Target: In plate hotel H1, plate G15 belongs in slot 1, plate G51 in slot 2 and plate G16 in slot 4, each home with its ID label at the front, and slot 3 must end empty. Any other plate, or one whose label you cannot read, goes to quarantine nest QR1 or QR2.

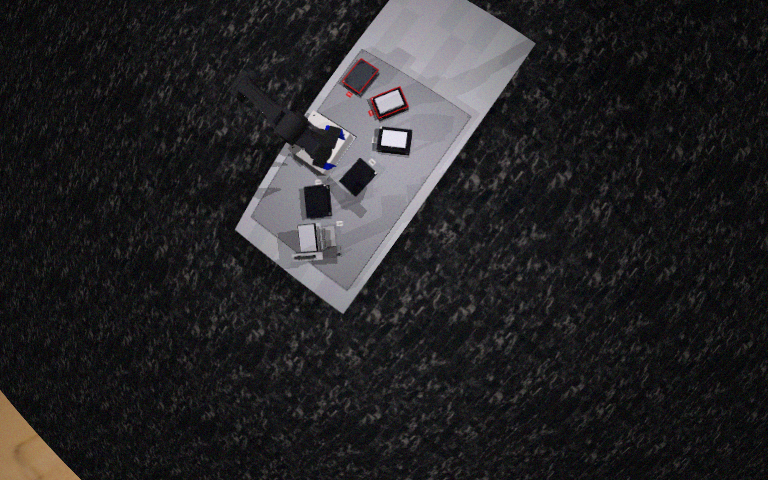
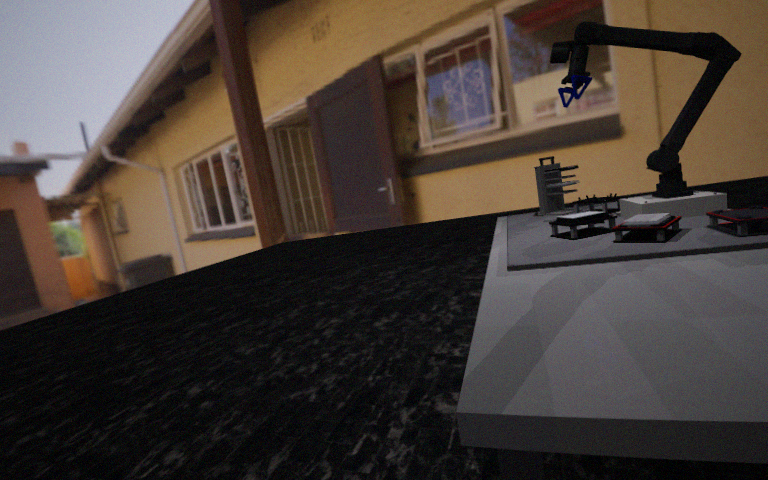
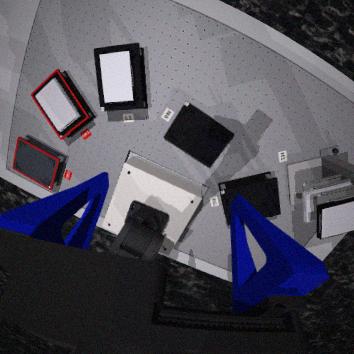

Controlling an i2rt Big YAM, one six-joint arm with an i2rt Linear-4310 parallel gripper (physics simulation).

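Frame: origin at the arm's base, x ahead, y left, z up, level; millimetres.
Where they show: gripper, between the fingertips: (image 1: 339, 152) (image 2: 570, 103) (image 3: 171, 189); arm's base, origin of its link: (image 2: 671, 195) (image 3: 146, 217).
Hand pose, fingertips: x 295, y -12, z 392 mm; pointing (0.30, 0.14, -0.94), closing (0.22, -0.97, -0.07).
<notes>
Each offset is from my fingertips to the top centre of the thing.
My gripper (image 1: 331, 148) (image 2: 571, 99) (image 3: 171, 189) is open and empty, high above the white arm base. Hotel H1 (image 2: 548, 189) is a grey tower with several thin shelves. A white-topped plate {dx -7, dy -390, dz -231 mm} (image 1: 306, 237) (image 3: 337, 219) shows at the hotel; its slot and label are unreadable. Another white-topped plate {dx +52, dy +221, dz -388 mm} (image 1: 394, 138) (image 2: 578, 215) (image 3: 117, 77) lies on a black nest. A third white-topped plate {dx -79, dy +375, dz -398 mm} (image 1: 389, 101) (image 2: 650, 219) (image 3: 57, 104) lies on one red-rimmed quarantine nest. The other red-rimmed nest {dx -292, dy +424, dz -407 mm} (image 1: 360, 76) (image 3: 36, 162) shows no plate. I cannot tell QR1 from QR2.
Two black nests show no white plate: one {dx -9, dy -32, dz -435 mm} (image 1: 357, 176) (image 3: 199, 134) near the middle and one {dx -116, dy -251, dz -377 mm} (image 1: 317, 200) (image 3: 265, 192) nearer the hotel. The white arm base (image 1: 318, 118) (image 2: 702, 203) (image 3: 150, 175) stands at the table edge. Small labels lie beside the nests.
</notes>
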